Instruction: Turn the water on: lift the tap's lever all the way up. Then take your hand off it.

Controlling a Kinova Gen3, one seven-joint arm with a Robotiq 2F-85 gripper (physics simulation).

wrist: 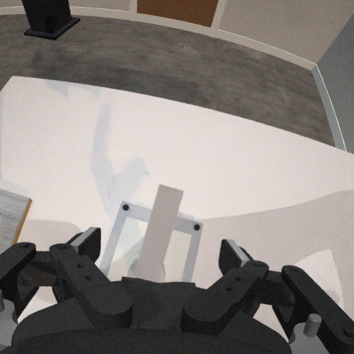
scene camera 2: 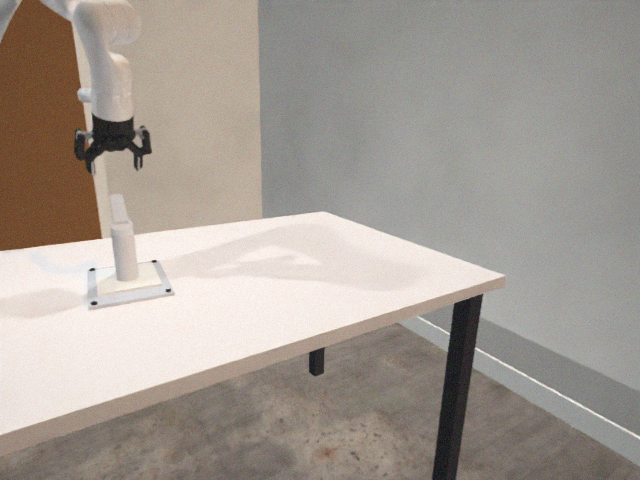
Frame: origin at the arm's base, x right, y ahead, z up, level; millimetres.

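Seen in the pictures: gripper, between the fingertips: (scene camera 2: pixel 115 171).
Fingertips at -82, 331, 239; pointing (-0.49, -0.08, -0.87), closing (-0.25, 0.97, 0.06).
Note:
Pixels of each thing's top centre, then the offset from my fingertips to it, as dx, dy, dz. "spot": a spot on its surface instead. Level surfaces: height alone.
- tap's pale post, a spot on its surface: (scene camera 2: pixel 125 255) spot: +47, +1, -185
- square base plate, centre of its top: (scene camera 2: pixel 128 278) +23, +0, -251
- white table, height of its surface: dz -263
The tap's pale post (scene camera 2: pixel 125 255) stands upright on a square base plate (scene camera 2: pixel 129 298) (wrist: pixel 113 240) with dark bolts at its corners. Its flat grey lever (scene camera 2: pixel 118 209) (wrist: pixel 162 217) rises steeply from the top of the post in the scene view and leans slightly to the left there. In the wrist view the lever is a long bar pointing up and away over the plate, and most of the post is hidden. My gripper (scene camera 2: pixel 114 169) (wrist: pixel 160 246) is open and empty. It hangs above the lever's tip, fingers down, with a visible gap and no contact.
The white table (scene camera 2: pixel 258 320) (wrist: pixel 225 160) bears the tap. Part of a grey board with a wooden edge (wrist: pixel 15 212) shows at the left of the wrist view. A black pedestal (wrist: pixel 48 17) stands on the floor beyond the table.

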